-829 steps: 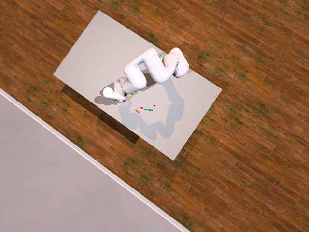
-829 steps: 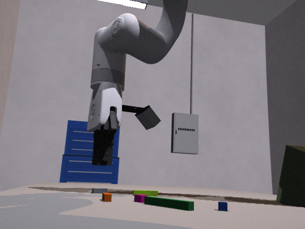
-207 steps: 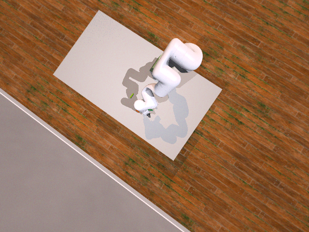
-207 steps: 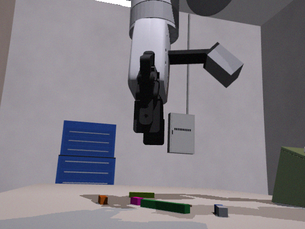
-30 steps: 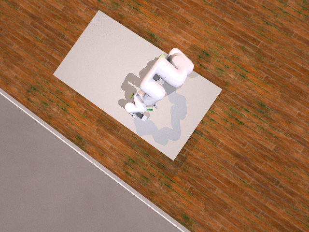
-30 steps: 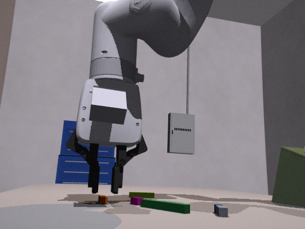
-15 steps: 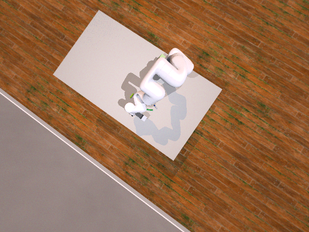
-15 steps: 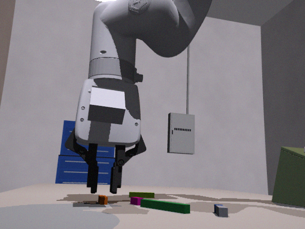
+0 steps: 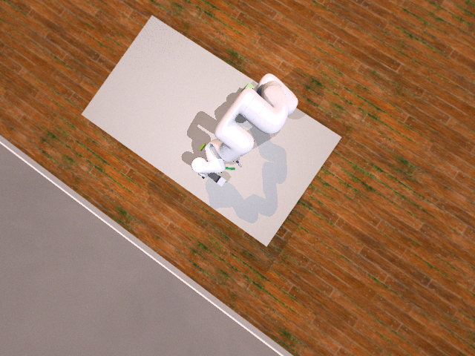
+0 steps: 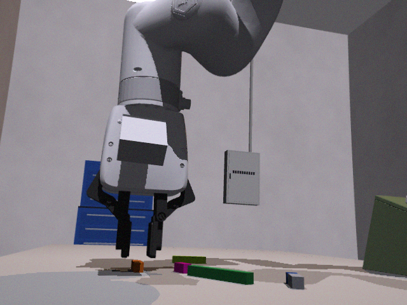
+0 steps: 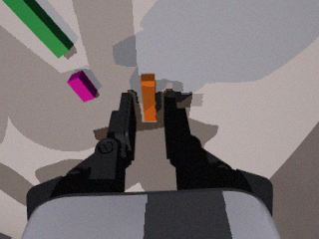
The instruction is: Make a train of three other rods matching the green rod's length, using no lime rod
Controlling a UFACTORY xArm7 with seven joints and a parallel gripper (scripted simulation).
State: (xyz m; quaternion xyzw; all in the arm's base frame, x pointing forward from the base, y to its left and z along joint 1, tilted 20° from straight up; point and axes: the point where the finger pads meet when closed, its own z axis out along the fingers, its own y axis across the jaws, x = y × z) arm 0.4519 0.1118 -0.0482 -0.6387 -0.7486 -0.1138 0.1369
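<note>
Right now the orange rod is 3 cm below my hand. Also, from my hand: lime rod (7 cm behind, 14 cm to the right, 3 cm below); magenta rod (5 cm behind, 1 cm to the left, 3 cm below); green rod (8 cm behind, 7 cm to the left, 3 cm below).
</note>
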